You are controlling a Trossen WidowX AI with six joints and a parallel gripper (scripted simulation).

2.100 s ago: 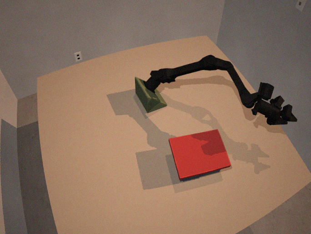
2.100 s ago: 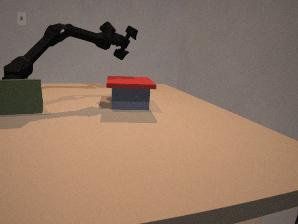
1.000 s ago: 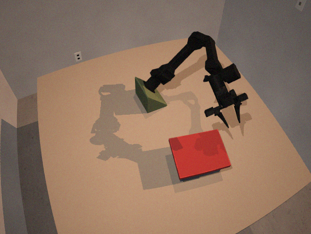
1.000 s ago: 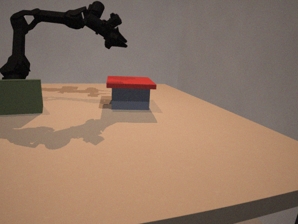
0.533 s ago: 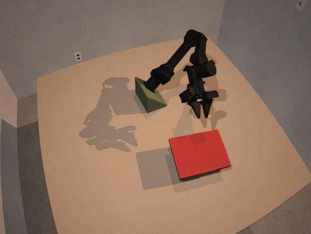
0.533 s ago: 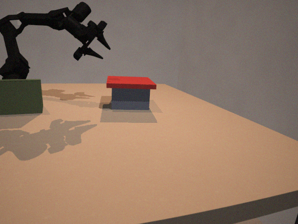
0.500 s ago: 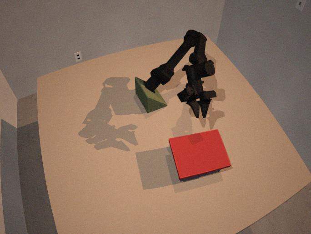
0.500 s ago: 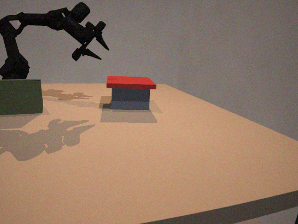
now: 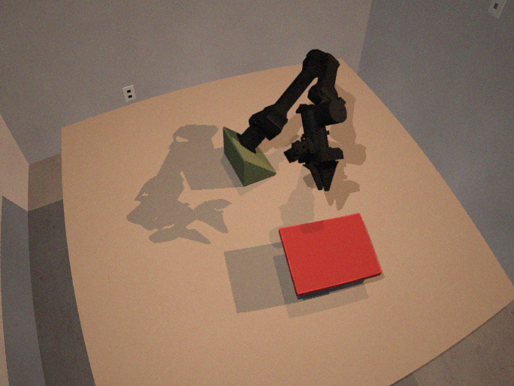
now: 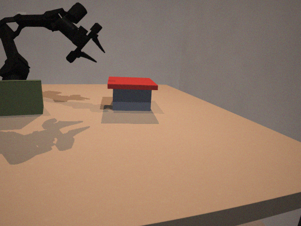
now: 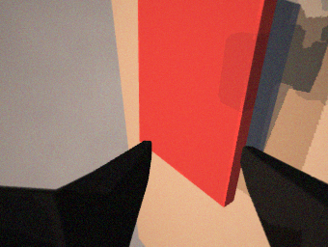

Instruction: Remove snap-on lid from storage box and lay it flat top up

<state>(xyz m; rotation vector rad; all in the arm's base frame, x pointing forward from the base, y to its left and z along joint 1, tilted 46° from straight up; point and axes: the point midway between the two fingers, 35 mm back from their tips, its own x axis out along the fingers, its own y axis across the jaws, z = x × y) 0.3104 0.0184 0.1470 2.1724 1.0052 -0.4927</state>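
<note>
Now: the red lid 15 cm ahead of my hand, 1 cm to the right of it and 12 cm below it. The rest, counted from my hand: blue storage box 15 cm ahead, 1 cm to the right, 17 cm below.
</note>
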